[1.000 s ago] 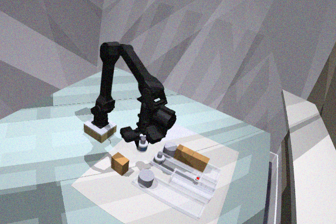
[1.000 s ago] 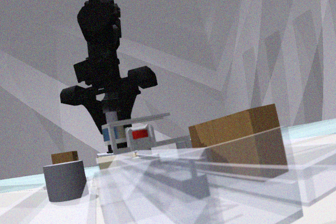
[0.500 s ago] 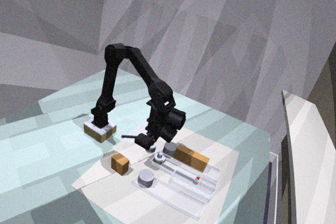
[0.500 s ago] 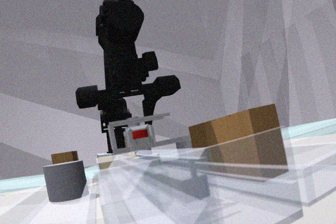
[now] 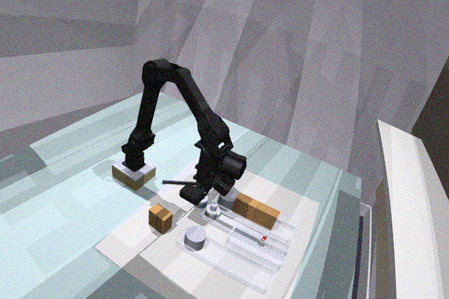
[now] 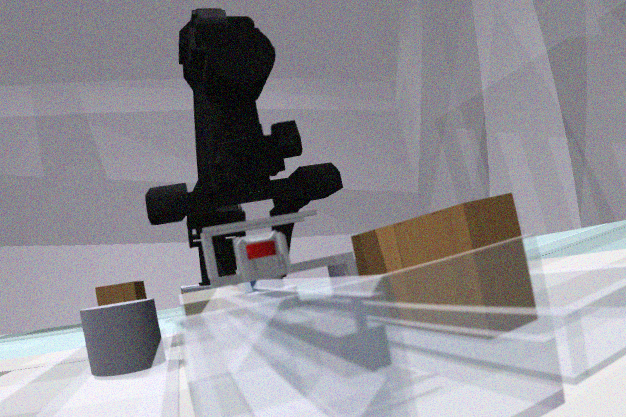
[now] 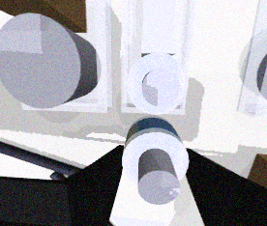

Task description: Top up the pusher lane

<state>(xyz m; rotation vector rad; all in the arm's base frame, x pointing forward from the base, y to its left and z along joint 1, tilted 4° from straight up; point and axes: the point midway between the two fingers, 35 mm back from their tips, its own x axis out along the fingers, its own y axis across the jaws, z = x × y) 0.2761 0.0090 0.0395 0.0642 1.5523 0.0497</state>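
My gripper tip is 14 cm to the left of the small brown box, 6 cm past it and 1 cm above it. From my gripper tip the other things lie so: red mark 24 cm ahead, 4 cm to the right, 2 cm above; then clear lane 20 cm ahead, 3 cm to the right, 3 cm below.
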